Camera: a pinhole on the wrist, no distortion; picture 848 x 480 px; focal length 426.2 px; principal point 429.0 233.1 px. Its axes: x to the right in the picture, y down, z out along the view. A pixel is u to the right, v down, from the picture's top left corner.
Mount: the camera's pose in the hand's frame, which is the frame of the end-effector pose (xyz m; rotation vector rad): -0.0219 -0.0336 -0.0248 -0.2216 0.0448 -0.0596
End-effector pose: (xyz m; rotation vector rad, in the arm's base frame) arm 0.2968 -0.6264 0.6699 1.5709 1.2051 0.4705
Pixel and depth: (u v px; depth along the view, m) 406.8 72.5 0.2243
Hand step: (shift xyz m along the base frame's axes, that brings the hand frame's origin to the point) 0.1265 -0.1319 -0.1304
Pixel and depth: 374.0 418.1 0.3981
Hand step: 0.3419 -0.1852 0.0905
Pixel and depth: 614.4 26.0 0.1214
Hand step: 0.0655 -0.0262 -0.1082
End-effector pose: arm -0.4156 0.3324 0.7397 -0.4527 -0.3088 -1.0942
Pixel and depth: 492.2 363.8 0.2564
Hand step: 0.0975 0.1134 0.1750
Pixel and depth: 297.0 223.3 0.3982
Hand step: -0.0137 0.3012 0.2536
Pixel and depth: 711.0 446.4 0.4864
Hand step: 0.3986 0.0382 0.4286
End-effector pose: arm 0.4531 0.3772 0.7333 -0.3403 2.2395 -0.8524
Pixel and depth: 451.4 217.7 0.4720
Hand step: 0.2873 -0.1829 -0.2814
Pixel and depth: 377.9 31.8 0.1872
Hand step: 0.1522 -0.1248 -0.0229
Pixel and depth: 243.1 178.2 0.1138
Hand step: 0.1111 -0.0279 -0.0007
